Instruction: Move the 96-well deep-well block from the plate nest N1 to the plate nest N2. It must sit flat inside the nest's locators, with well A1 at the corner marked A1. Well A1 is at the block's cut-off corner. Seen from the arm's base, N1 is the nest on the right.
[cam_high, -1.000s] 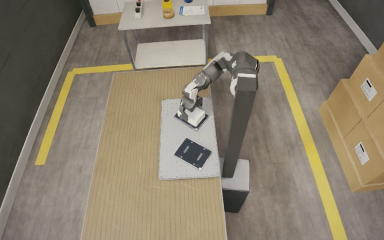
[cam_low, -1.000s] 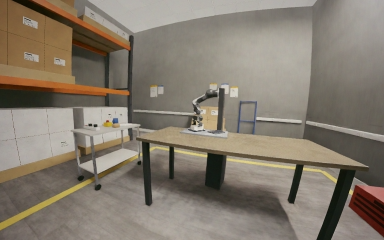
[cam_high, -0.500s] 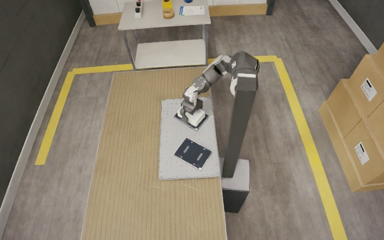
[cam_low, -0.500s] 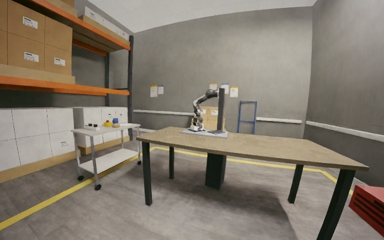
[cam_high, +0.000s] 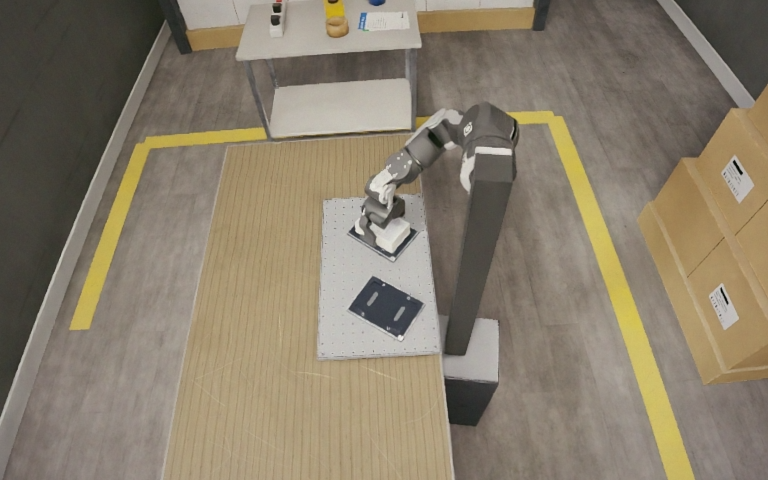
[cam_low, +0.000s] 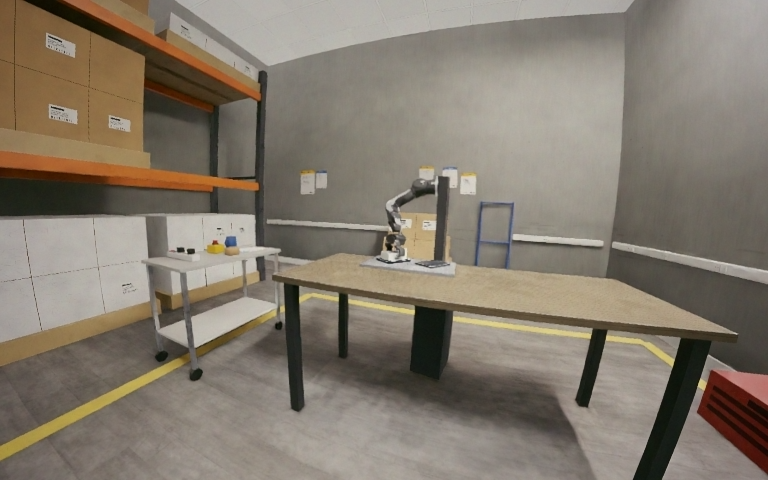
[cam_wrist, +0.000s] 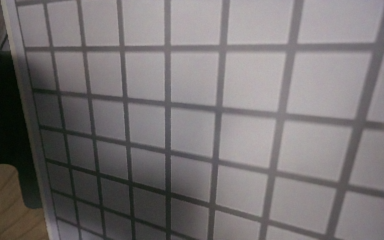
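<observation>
Now: the white deep-well block right at my hand.
</observation>
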